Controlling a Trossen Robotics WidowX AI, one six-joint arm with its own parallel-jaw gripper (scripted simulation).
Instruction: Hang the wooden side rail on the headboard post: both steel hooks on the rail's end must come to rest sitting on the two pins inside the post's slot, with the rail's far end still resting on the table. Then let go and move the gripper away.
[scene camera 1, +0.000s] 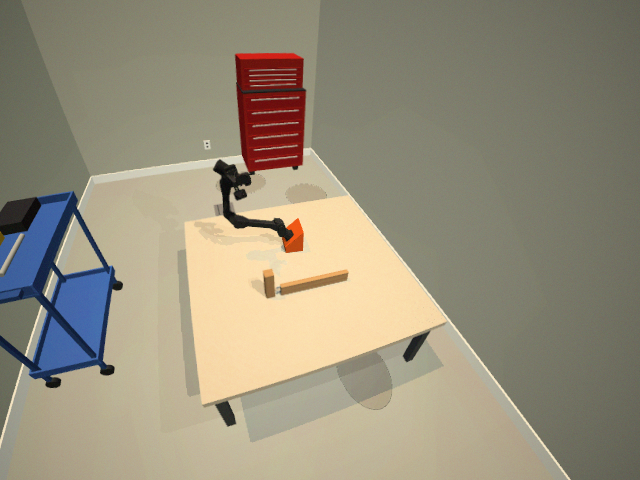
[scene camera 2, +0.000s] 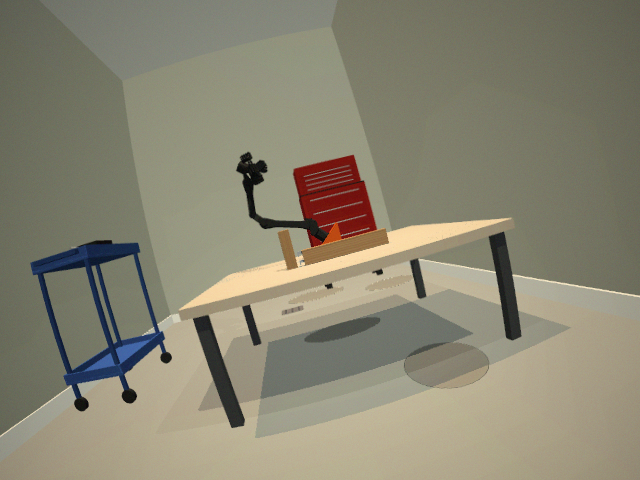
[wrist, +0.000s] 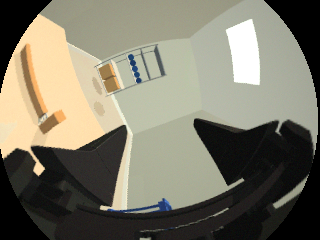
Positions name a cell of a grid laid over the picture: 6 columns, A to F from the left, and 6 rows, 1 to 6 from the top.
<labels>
A wooden side rail (scene camera 1: C4) is 164 cm from the lens.
</labels>
